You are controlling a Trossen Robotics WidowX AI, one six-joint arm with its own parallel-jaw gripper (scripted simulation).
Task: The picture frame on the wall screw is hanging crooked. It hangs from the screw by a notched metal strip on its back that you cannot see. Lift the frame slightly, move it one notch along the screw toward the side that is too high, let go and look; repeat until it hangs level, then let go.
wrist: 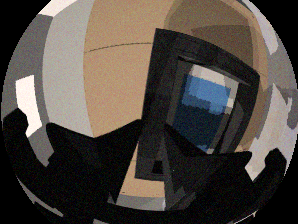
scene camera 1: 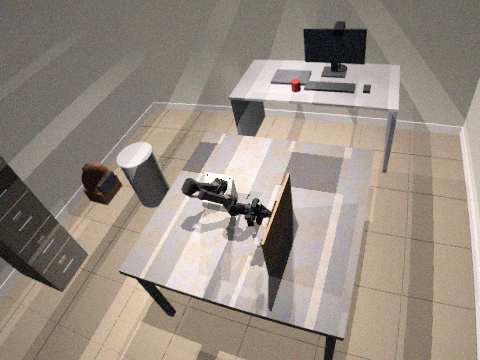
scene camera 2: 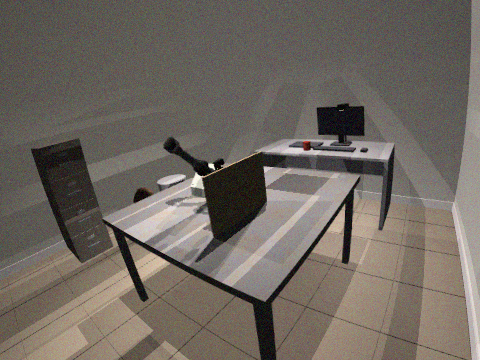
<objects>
my gripper: holds a picture frame (wrist: 205, 93)
</objects>
